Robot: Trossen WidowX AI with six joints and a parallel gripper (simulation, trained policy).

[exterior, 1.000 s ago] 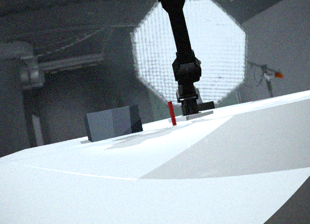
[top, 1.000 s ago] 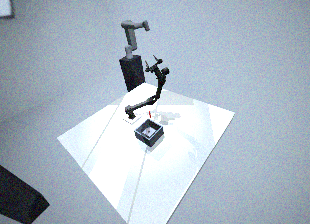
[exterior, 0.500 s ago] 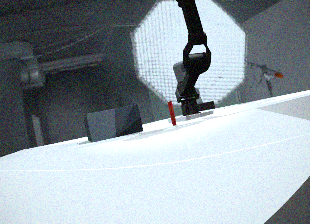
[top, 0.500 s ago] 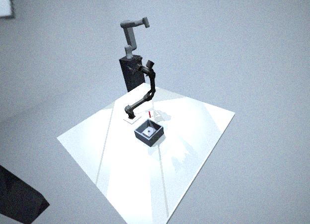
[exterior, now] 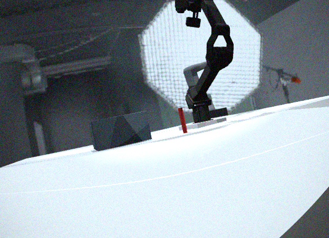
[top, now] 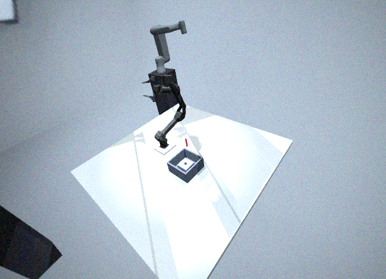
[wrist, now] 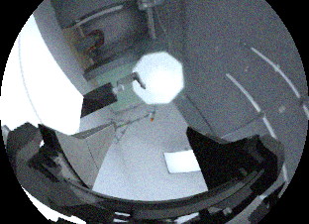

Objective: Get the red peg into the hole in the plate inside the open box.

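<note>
Now: the red peg 28 cm ahead of my gripper tip, 7 cm to the left of it and 48 cm below it. Also, from my gripper tip: dark box 42 cm ahead, 14 cm to the right, 49 cm below.
</note>
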